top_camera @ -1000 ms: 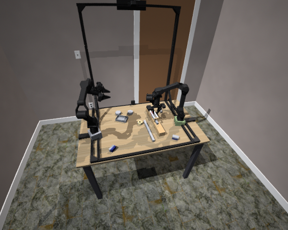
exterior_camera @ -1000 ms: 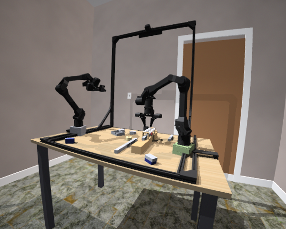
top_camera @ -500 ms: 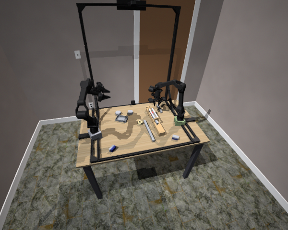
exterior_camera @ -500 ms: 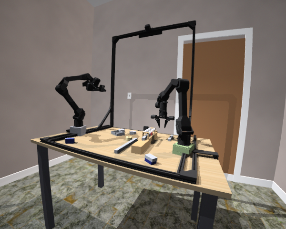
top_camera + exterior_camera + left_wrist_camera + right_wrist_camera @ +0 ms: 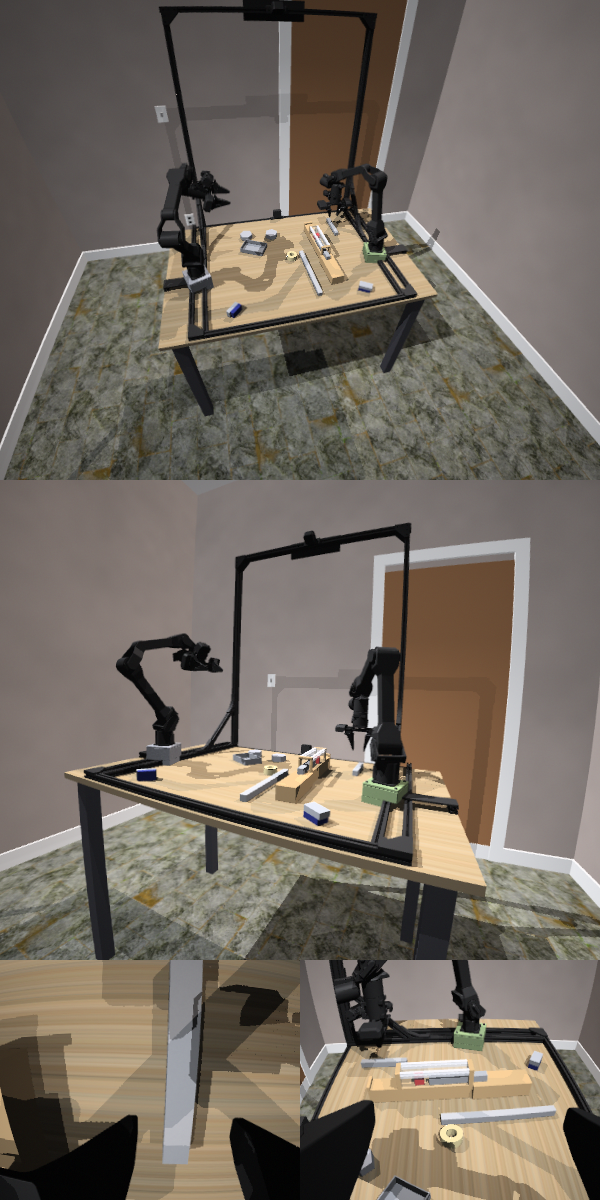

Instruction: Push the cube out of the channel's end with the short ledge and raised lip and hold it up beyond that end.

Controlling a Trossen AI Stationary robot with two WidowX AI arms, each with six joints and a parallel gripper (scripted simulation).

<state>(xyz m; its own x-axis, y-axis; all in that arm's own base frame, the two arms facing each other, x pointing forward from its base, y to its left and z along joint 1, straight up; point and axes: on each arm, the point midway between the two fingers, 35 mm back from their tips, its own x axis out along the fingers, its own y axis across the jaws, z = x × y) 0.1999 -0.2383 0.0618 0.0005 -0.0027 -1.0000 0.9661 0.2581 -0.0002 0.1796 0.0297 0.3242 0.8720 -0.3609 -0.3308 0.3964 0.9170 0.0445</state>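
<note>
The wooden channel is 16 cm ahead of my left hand, 13 cm to the right of it and 6 cm below it. Round my left hand: long grey rod (32 cm ahead, 23 cm to the right, 11 cm below); grey tray (9 cm ahead, 47 cm to the right, 11 cm below); tape roll (20 cm ahead, 29 cm to the right, 11 cm below).
</note>
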